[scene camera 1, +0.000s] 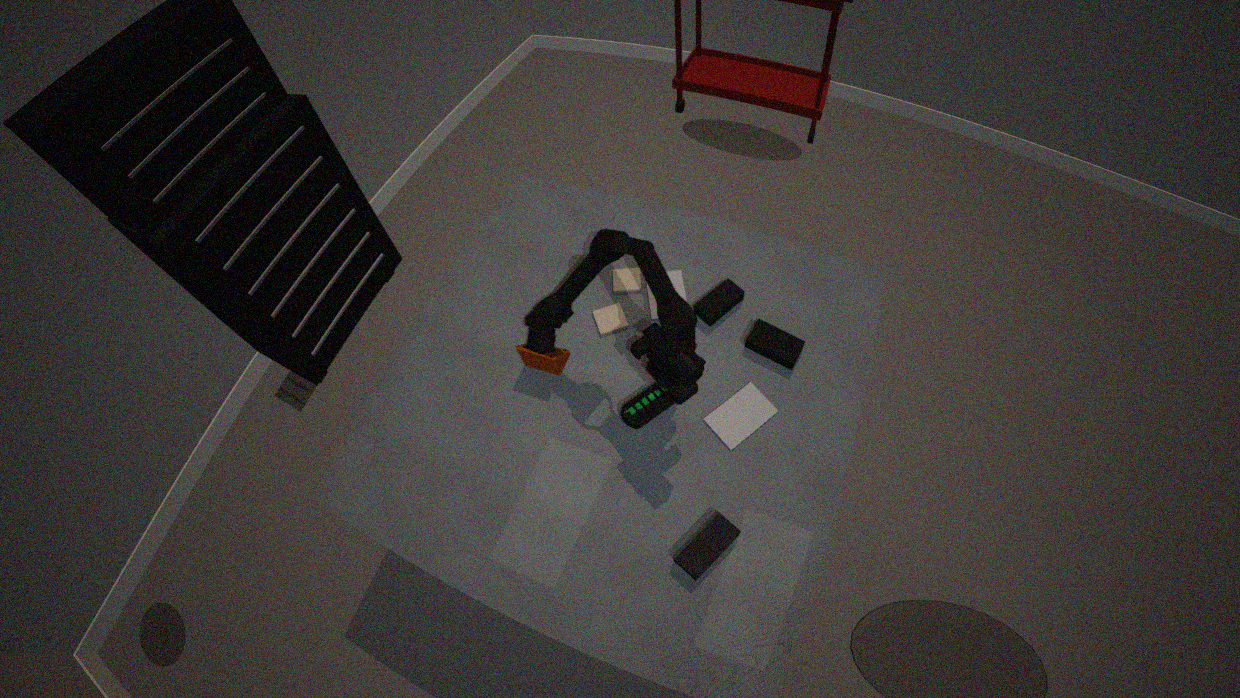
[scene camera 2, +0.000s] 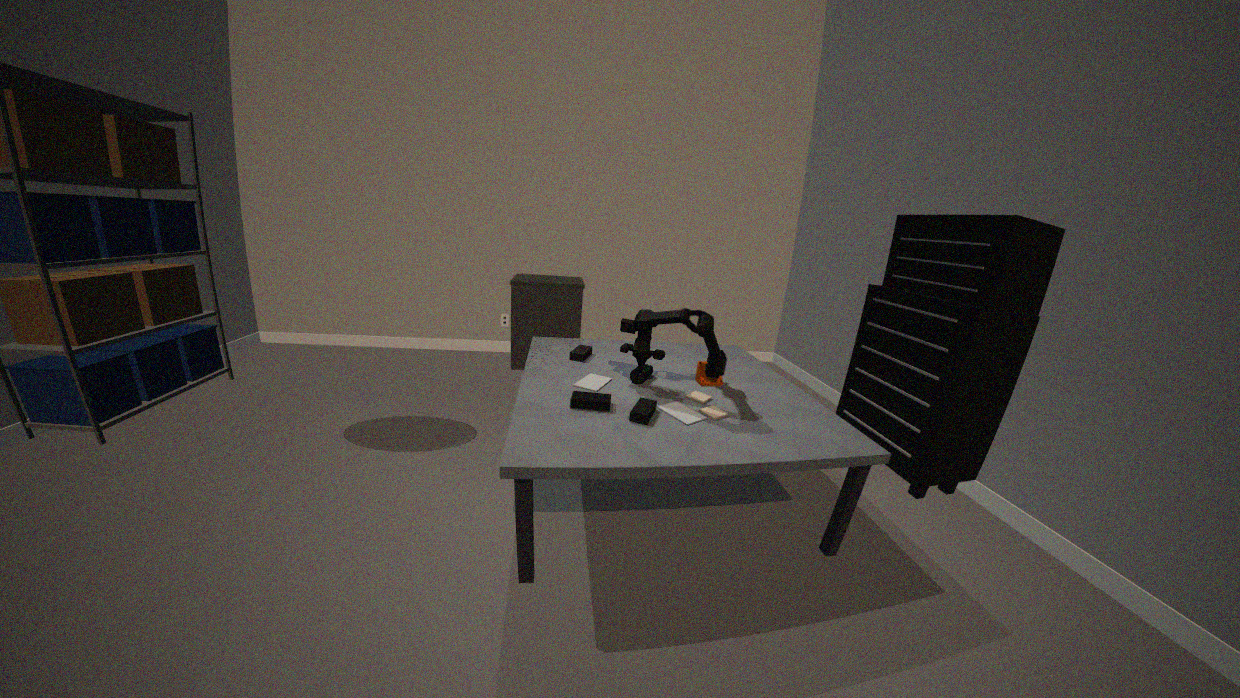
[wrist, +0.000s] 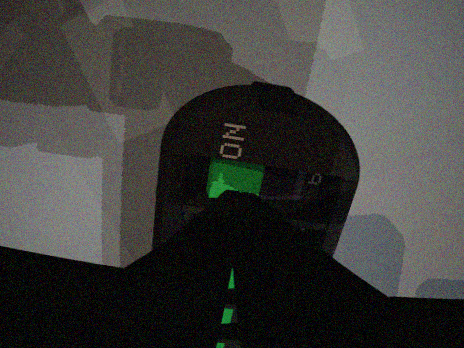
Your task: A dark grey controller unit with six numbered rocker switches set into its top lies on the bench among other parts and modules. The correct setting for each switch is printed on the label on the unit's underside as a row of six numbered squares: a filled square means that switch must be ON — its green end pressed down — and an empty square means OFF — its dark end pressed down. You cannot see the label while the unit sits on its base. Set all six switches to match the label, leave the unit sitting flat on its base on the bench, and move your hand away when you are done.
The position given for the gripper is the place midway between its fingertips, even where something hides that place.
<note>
The gripper (scene camera 1: 664, 384) is shut, with nothing in its grasp. Also in view: a white sheet (scene camera 1: 740, 416).
The gripper is seen too in the wrist view (wrist: 237, 206). The wrist view misses the white sheet: it is out of frame.
</note>
